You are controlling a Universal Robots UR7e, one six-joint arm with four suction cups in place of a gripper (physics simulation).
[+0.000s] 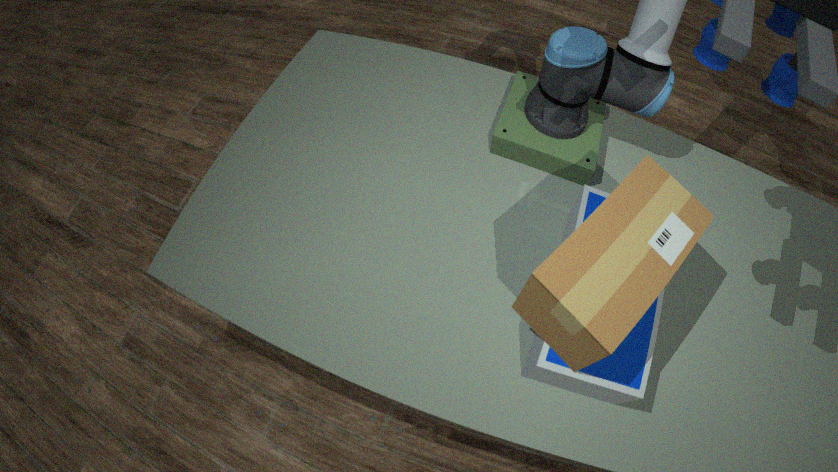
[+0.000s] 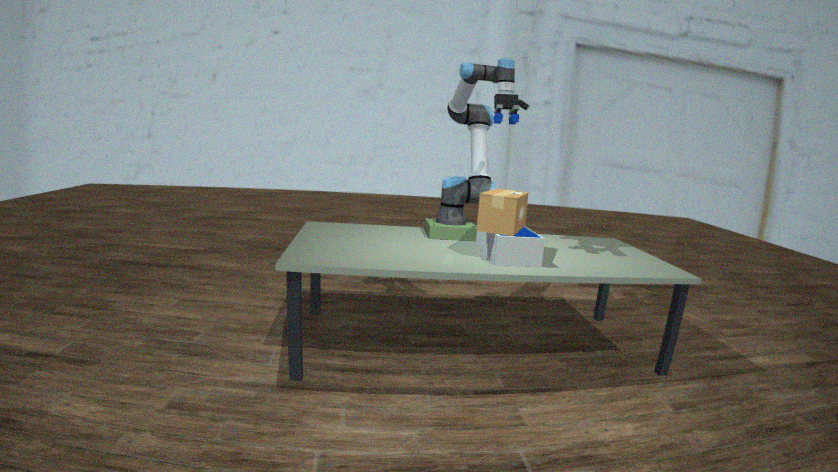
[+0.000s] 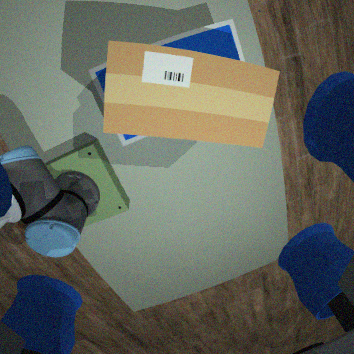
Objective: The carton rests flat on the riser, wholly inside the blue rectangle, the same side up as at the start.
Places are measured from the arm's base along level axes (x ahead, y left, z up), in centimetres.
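Pixels of known places: hand, its tool point: (image 2: 505, 122) (image 3: 169, 229); arm's base, origin of its link: (image 1: 555, 114) (image 2: 450, 222) (image 3: 75, 193).
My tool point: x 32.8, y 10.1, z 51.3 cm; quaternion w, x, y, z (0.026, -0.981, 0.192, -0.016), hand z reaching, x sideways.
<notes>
Ahead of a thing's pixels: the offset from my tool point to its top centre. Level surfaces: height alone.
The brown carton @[dx +8.4, dy -1.3, dz -30.4 cm] (image 1: 609, 263) (image 2: 501, 212) (image 3: 187, 105) lies level on the riser @[dx +8.9, dy +1.9, dz -45.7 cm] (image 1: 586, 391) (image 2: 518, 252) (image 3: 239, 42), with its tape strip and white barcode label facing up. It is turned at an angle to the blue rectangle @[dx +8.9, dy +1.9, dz -45.7 cm] (image 1: 636, 345) (image 2: 527, 233) (image 3: 212, 42) on the riser's top, and its ends reach out past the rectangle and the riser's edges. Blue corners show around it; the rest of the rectangle is hidden beneath. My gripper (image 1: 745, 51) (image 2: 506, 118) hangs high above the carton, its blue suction cups touching nothing. It is open and holds nothing.
The arm's base stands on a green block (image 1: 542, 155) (image 2: 449, 229) (image 3: 107, 190), close to the riser on the grey-green table @[dz -57.7 cm] (image 1: 351, 205) (image 2: 375, 252) (image 3: 215, 215). The table's edges and the wooden floor show around it. The gripper's shadow falls on the table beside the riser.
</notes>
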